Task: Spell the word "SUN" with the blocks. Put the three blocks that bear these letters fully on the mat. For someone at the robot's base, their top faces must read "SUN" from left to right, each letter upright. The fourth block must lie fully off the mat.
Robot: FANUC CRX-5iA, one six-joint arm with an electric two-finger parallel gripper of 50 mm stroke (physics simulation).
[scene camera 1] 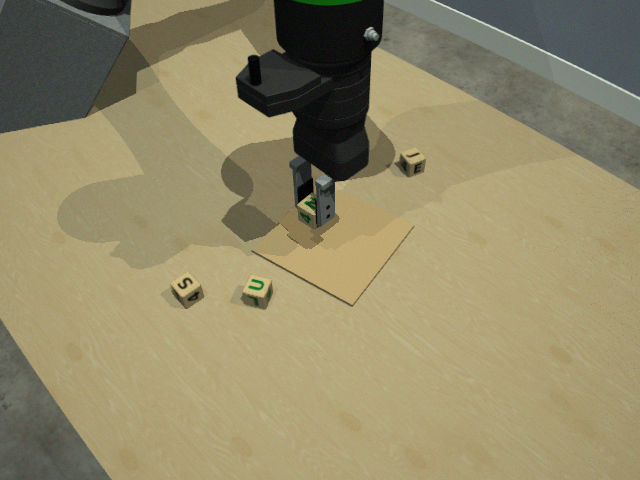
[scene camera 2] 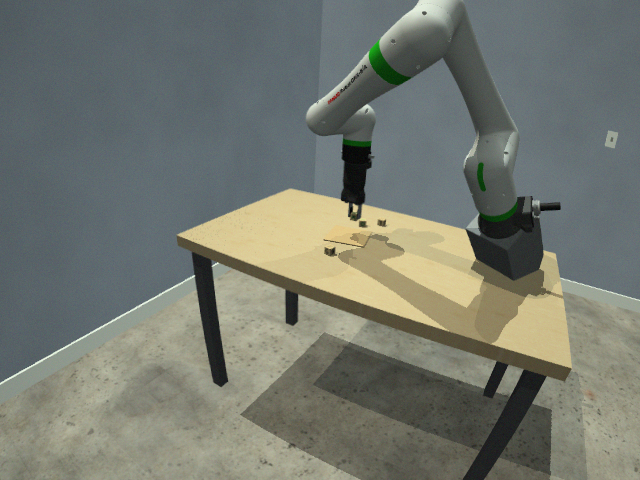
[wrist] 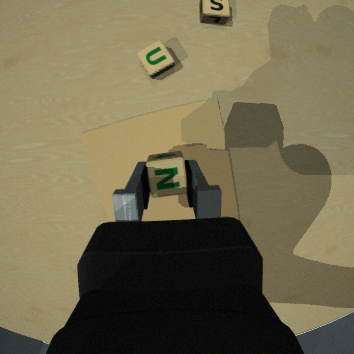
my gripper: scene camera 1; scene camera 2 354, 217; wrist
same spot on my gripper: (scene camera 1: 325, 186) = (wrist: 112, 202)
